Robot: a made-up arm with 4 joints. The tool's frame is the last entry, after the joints.
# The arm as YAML. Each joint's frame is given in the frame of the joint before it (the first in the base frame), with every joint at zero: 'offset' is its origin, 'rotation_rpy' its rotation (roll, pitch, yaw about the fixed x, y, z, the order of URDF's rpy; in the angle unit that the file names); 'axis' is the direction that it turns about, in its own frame. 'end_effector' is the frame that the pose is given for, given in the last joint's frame.
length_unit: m
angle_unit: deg
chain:
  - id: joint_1
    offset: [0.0, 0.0, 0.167]
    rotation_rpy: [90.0, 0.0, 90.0]
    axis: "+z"
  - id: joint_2
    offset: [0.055, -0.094, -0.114]
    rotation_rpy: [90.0, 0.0, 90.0]
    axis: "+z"
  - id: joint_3
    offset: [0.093, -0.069, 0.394]
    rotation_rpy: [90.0, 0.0, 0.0]
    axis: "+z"
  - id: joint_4
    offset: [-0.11, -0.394, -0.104]
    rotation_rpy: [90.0, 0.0, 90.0]
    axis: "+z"
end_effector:
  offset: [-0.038, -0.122, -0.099]
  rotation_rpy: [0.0, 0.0, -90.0]
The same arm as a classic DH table. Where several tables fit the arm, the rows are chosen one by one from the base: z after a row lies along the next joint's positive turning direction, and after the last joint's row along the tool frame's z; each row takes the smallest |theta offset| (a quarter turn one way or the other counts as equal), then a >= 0, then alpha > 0; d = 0 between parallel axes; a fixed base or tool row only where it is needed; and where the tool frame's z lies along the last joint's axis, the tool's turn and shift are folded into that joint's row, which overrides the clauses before.
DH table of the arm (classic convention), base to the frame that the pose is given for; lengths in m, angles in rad. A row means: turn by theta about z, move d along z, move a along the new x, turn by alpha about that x. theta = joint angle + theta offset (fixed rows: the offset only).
base (fixed): a 0, alpha 1.5708, d 0.167, theta_offset 1.5708
joint_1: a 0.094, alpha -1.5708, d -0.114, theta_offset -1.5708
joint_2: a -0.093, alpha -1.5708, d 0.449, theta_offset 0
joint_3: a 0.394, alpha -1.5708, d -0.035, theta_offset 1.5708
joint_4: a 0.1278, alpha 0, d 0, theta_offset 1.2688
tool (fixed): a 0, alpha 0, d -0.209, theta_offset 0.302

